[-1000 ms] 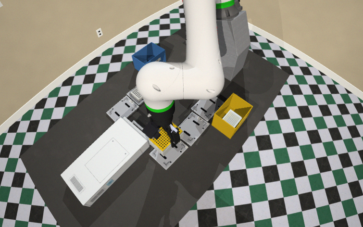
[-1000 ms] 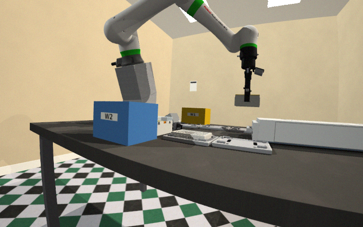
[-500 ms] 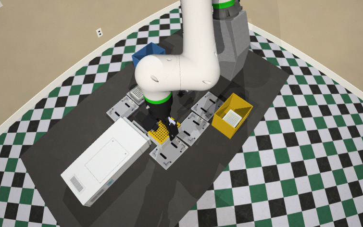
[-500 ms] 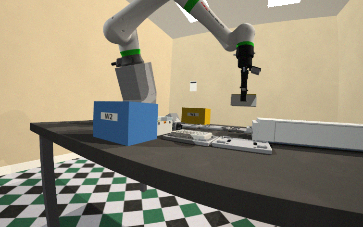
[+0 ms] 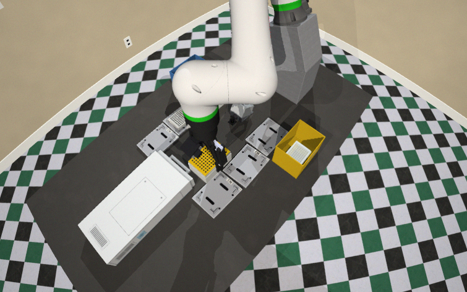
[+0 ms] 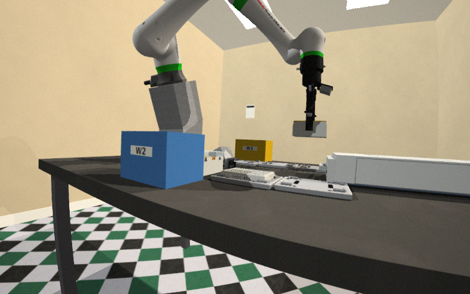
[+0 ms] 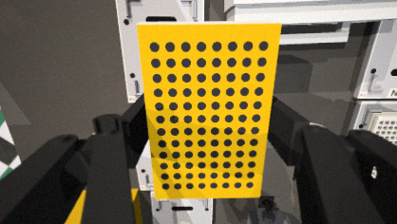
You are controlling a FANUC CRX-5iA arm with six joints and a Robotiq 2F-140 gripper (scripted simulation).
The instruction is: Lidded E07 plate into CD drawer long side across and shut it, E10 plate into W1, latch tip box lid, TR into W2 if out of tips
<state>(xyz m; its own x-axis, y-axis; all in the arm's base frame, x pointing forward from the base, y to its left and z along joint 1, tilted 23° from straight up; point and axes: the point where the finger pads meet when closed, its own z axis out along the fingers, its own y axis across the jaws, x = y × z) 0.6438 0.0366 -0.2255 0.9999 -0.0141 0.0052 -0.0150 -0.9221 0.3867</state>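
My gripper is now 45 cm to the left of the blue bin W2, 32 cm past it and 15 cm above it. The rest, counted from my hand: lid (17 cm ahead, 16 cm below, 14 cm to the right); then nest N3 (18 cm below, 13 cm behind, 6 cm to the left); then yellow tip rack TR (1 cm to the right, 1 cm below, 1 cm behind).
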